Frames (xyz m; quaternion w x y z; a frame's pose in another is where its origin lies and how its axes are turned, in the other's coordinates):
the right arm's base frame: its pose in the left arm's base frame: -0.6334 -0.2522 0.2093 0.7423 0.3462 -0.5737 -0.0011
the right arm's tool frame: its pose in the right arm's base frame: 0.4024 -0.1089 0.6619 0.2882 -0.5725 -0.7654 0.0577
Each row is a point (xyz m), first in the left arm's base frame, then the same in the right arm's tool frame.
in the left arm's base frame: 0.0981 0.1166 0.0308
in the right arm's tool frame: -0.4722 0.2465 1.4658
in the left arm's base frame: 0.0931 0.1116 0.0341
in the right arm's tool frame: -0.4702 0.2461 1.4582
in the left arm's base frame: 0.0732 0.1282 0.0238
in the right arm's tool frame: -0.4497 0.2294 1.4670
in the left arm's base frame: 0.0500 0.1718 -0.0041
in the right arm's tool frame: -0.4175 0.1998 1.5032
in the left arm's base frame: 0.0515 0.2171 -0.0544
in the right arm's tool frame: -0.4107 0.1640 1.5602
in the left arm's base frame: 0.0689 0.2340 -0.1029
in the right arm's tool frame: -0.4311 0.1340 1.6005
